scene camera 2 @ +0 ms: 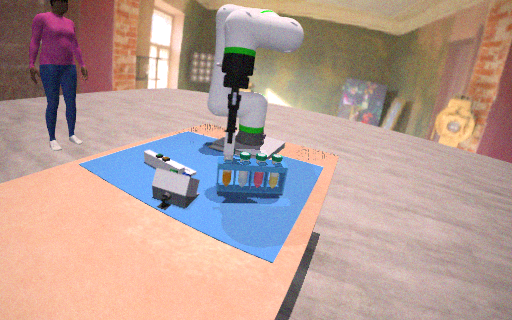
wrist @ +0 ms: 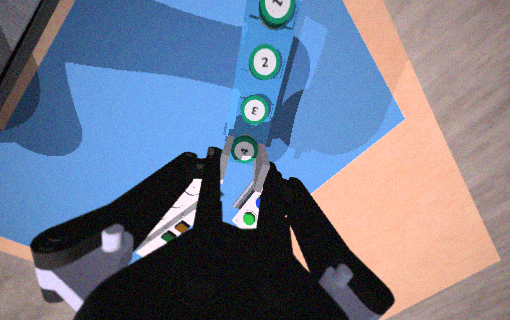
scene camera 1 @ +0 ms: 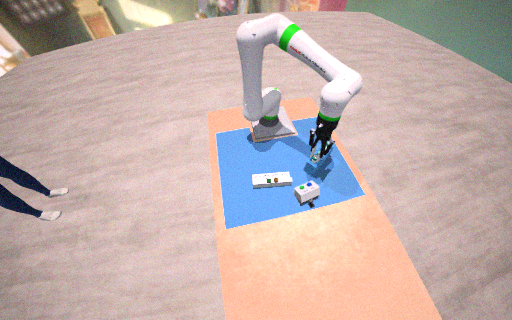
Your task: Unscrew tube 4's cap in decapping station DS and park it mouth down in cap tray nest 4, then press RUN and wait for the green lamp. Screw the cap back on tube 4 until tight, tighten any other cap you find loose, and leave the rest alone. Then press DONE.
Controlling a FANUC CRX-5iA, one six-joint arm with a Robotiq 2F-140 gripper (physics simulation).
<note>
I see my gripper (scene camera 2: 228,152), a button box (wrist: 248,203) and a blue mat (wrist: 116,97).
My gripper also shows in the wrist view (wrist: 244,150).
</note>
